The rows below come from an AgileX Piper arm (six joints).
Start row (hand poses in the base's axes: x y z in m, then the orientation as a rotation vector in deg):
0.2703, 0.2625, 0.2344, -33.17, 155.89, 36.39
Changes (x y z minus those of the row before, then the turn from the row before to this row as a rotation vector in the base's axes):
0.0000, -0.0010, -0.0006, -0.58, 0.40, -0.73
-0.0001, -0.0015, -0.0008, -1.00, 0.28, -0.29
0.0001, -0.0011, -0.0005, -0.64, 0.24, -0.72
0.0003, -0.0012, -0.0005, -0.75, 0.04, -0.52
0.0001, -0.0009, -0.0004, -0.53, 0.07, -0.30
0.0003, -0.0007, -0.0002, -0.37, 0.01, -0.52
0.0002, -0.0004, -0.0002, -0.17, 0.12, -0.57
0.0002, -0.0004, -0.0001, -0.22, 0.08, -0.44
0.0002, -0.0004, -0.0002, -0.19, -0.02, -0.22
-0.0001, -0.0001, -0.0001, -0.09, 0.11, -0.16
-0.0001, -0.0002, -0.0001, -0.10, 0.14, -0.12
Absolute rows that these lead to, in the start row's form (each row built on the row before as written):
0.2703, 0.2615, 0.2338, -32.22, 156.62, 35.62
0.2702, 0.2600, 0.2330, -32.00, 157.37, 34.34
0.2703, 0.2589, 0.2325, -31.10, 157.96, 33.42
0.2706, 0.2577, 0.2320, -30.53, 158.38, 32.31
0.2707, 0.2568, 0.2316, -30.21, 158.70, 31.55
0.2710, 0.2561, 0.2314, -29.56, 158.92, 30.94
0.2712, 0.2557, 0.2312, -28.78, 159.16, 30.63
0.2714, 0.2553, 0.2311, -28.19, 159.37, 30.26
0.2716, 0.2549, 0.2309, -27.92, 159.45, 29.94
0.2715, 0.2548, 0.2308, -27.70, 159.61, 29.82
0.2714, 0.2546, 0.2307, -27.53, 159.79, 29.71

